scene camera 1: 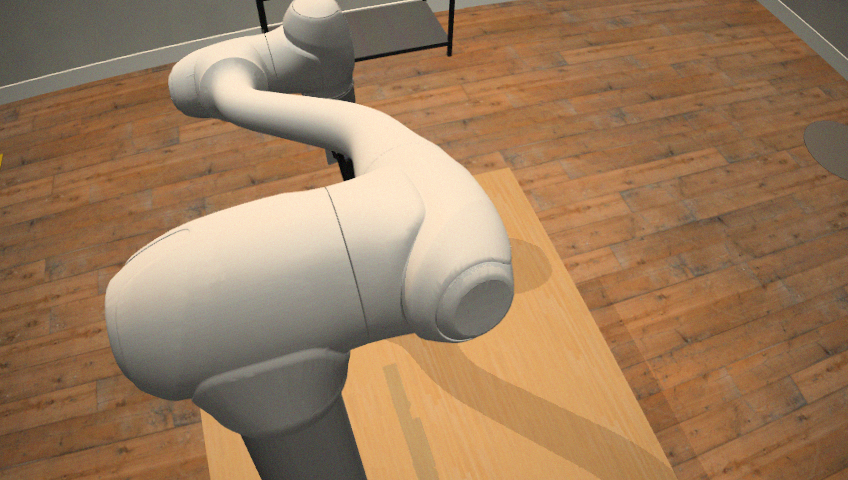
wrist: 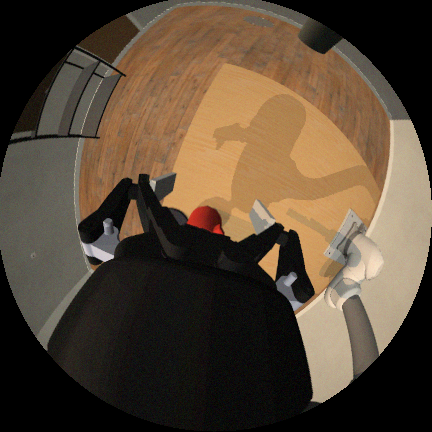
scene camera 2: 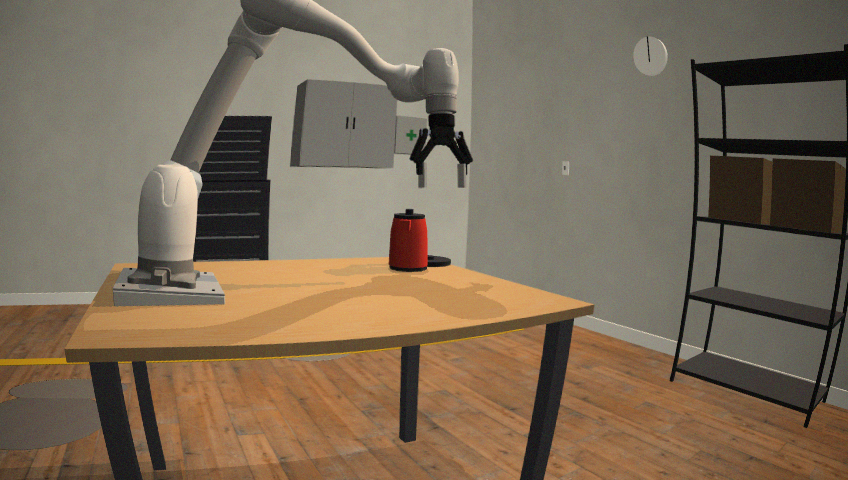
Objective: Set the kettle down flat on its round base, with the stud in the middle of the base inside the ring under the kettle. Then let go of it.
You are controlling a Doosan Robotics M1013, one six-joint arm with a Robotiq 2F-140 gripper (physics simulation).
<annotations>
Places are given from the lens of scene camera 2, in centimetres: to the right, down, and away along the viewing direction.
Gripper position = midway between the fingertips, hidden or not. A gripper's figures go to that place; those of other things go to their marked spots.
my gripper [scene camera 2: 442,187]: 5, -14, 146
red kettle [scene camera 2: 408,240]: -4, 0, 155
</annotations>
